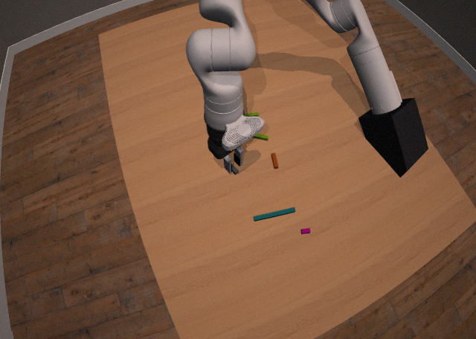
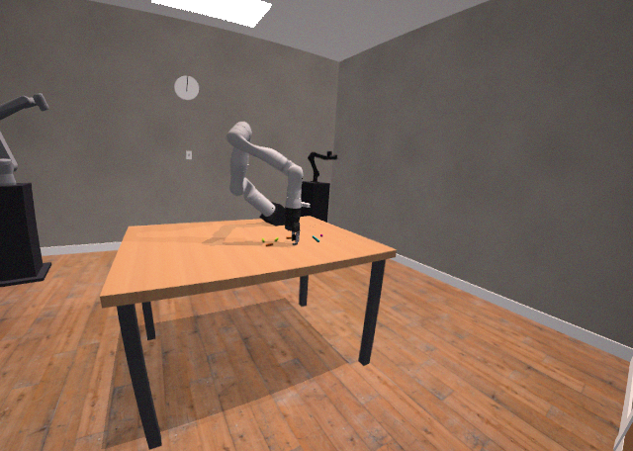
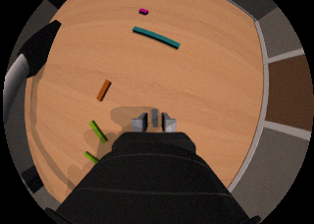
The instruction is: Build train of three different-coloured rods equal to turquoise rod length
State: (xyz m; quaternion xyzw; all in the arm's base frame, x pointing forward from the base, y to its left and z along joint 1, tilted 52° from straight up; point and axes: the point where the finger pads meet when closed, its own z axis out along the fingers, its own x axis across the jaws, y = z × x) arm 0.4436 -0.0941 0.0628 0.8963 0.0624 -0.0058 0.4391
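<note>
Now: hand 3 cm above the grey rod. From my hand the other things lie so: turquoise rod: 2 cm behind, 15 cm to the left, 3 cm below; then magenta rod: 6 cm behind, 23 cm to the left, 3 cm below.
</note>
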